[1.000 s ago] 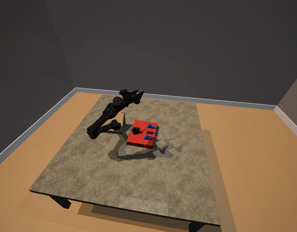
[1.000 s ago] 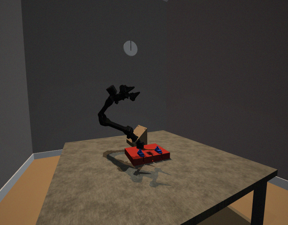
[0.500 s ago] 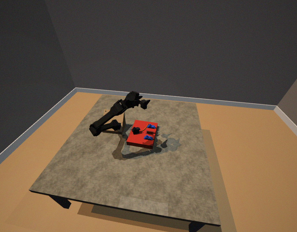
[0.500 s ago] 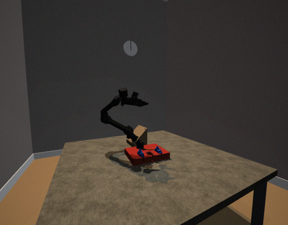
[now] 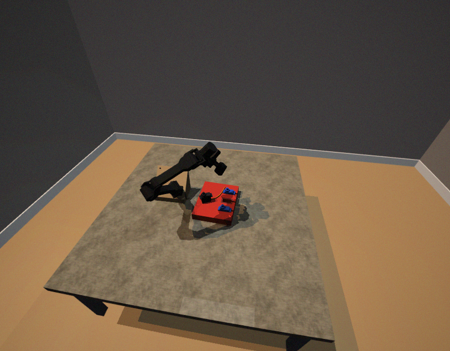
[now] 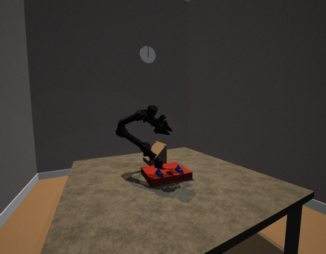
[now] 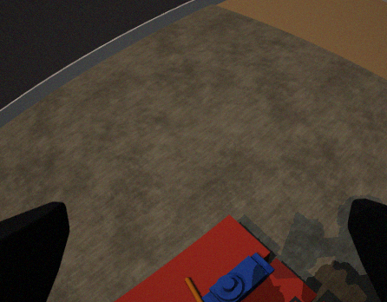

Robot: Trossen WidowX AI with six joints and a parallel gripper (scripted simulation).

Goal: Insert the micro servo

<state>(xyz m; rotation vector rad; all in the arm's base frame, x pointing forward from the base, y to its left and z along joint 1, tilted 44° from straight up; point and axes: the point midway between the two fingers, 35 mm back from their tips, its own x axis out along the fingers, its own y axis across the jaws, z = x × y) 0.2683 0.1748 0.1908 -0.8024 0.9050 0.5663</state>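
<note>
Right now my gripper tip is 29 cm above the red deck, 7 cm past it and 3 cm to the left of it.
</note>
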